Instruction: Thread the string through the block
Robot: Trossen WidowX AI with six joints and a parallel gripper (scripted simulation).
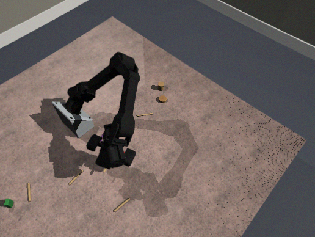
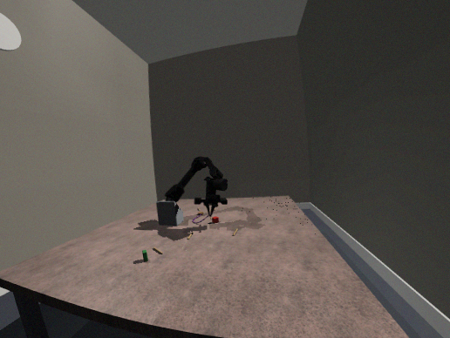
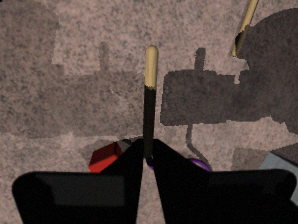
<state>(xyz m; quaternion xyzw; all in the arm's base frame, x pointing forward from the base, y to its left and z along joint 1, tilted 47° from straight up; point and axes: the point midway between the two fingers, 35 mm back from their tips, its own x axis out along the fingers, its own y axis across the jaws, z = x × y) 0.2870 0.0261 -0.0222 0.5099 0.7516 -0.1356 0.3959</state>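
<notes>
My gripper tip is 1 cm short of the small red block, 5 cm to the right of it and 5 cm above it. Also, from my gripper tip: green block (13 cm behind, 39 cm to the right, 4 cm below); thin wooden stick (1 cm ahead, 1 cm to the right); round wooden button (15 cm behind, 18 cm to the left, 5 cm below).
</notes>
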